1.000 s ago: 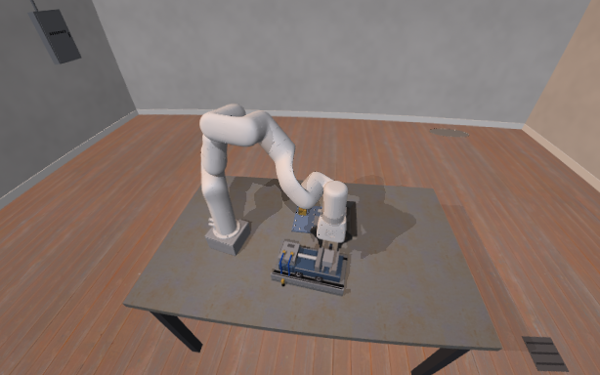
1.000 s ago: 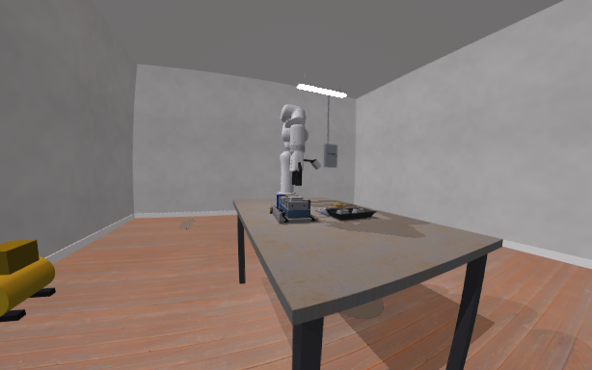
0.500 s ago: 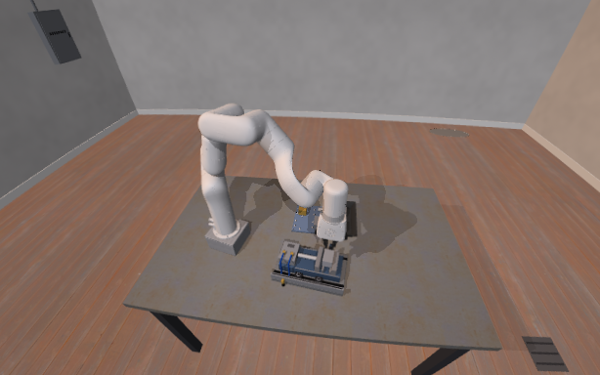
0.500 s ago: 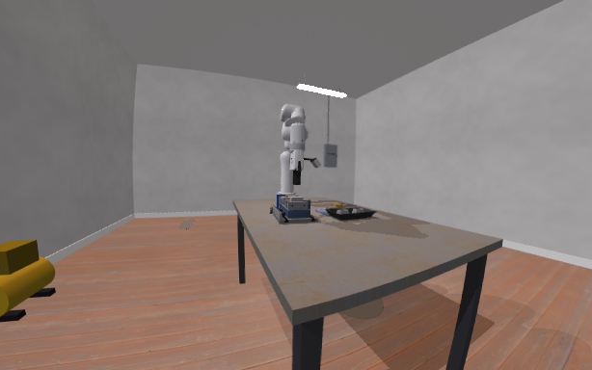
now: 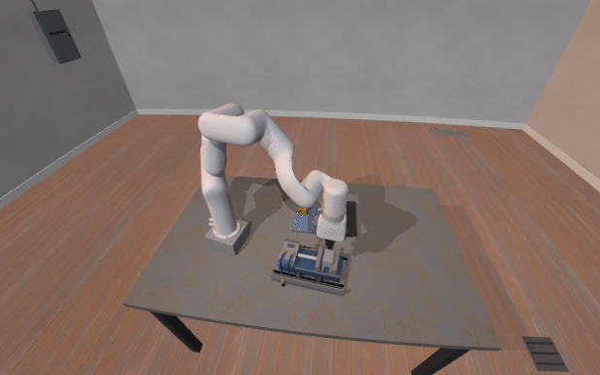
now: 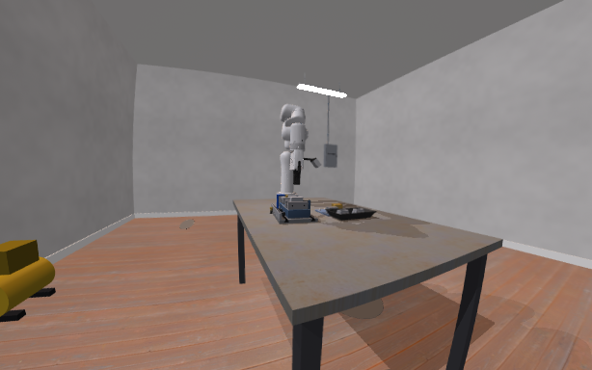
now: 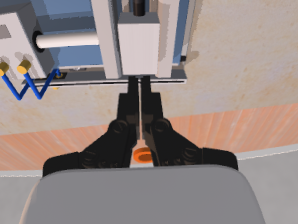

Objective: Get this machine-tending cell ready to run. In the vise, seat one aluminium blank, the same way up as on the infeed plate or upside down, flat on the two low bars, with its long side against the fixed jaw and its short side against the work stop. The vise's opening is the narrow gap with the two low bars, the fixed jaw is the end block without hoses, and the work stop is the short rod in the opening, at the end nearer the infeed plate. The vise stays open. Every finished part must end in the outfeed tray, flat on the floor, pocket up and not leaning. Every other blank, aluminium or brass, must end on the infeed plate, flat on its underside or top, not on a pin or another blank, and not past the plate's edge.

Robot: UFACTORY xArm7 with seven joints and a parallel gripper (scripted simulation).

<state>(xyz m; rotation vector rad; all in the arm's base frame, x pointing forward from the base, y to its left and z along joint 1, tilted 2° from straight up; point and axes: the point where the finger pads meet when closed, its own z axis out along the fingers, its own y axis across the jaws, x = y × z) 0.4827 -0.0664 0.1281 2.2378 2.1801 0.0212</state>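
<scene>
The white piston rod lies 90 mm behind my hand and 120 mm below it. The rest, counted from my hand: brass blank: 180 mm behind, 330 mm to the left, 170 mm below; then vise: 70 mm behind, 160 mm below.
</scene>
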